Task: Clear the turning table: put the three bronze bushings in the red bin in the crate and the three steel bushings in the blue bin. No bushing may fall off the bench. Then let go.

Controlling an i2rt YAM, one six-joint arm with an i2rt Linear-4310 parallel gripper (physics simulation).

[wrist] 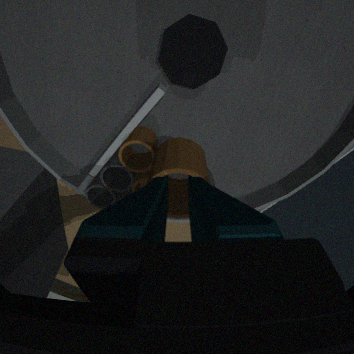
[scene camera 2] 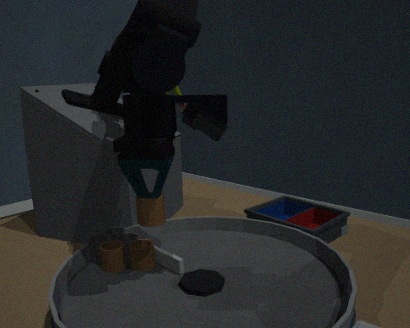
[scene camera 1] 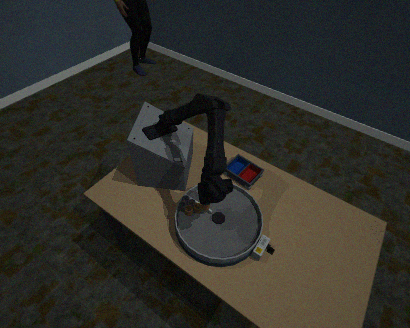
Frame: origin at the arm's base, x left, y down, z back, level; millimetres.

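Seen in the pictures: gripper, fingertip midpoint: (wrist: 177, 177) (scene camera 2: 150, 207) (scene camera 1: 205, 204); arm's base at its link origin: (scene camera 2: 101, 107) (scene camera 1: 160, 130).
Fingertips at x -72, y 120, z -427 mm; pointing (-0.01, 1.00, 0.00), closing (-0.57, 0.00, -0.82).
Note:
Pixels of each thing's top centre, then the offset from my fingertips to it. "spot": a spot on its surface instead.
- bronze bushing at its top centre: (wrist: 178, 196) (scene camera 2: 149, 195) dy -18, dx +0, dz +0 mm
- turning table at its top centre: (wrist: 192, 52) (scene camera 2: 202, 279) (scene camera 1: 218, 217) dy +105, dx +47, dz -50 mm
- crate at a spot on its surface: (scene camera 2: 315, 231) spot: dy +117, dx +329, dz -16 mm
- hub at its top centre: (wrist: 192, 52) (scene camera 2: 202, 279) (scene camera 1: 218, 217) dy +105, dx +47, dz -50 mm
- white device at a spot on its surface: (scene camera 1: 261, 247) spot: dy +108, dx +87, dz -285 mm
My gripper (scene camera 2: 150, 194) (wrist: 177, 177) points down with its fingertips slightly apart in the top of a bronze bushing (scene camera 2: 151, 212) (wrist: 182, 155), which hangs upright from them above the turning table (scene camera 1: 235, 240) (scene camera 2: 280, 260) (wrist: 280, 100). The other two bronze bushings (scene camera 2: 112, 257) (scene camera 2: 142, 255) stand upright on the table beside the white bar. Dark steel bushings (scene camera 2: 95, 245) (wrist: 117, 177) stand in a cluster behind them, partly hidden. The blue bin (scene camera 1: 236, 165) (scene camera 2: 280, 209) and red bin (scene camera 1: 249, 173) (scene camera 2: 316, 218) show no bushings.
The crate (scene camera 2: 315, 231) stands behind the turning table. A white bar (scene camera 2: 170, 260) (wrist: 127, 135) lies between the hub (scene camera 1: 218, 218) (scene camera 2: 201, 282) (wrist: 192, 51) and rim. A grey box (scene camera 1: 162, 160) (scene camera 2: 75, 175) stands at the left. A white device (scene camera 1: 261, 247) adjoins the rim. A person (scene camera 1: 139, 30) stands beyond the bench.

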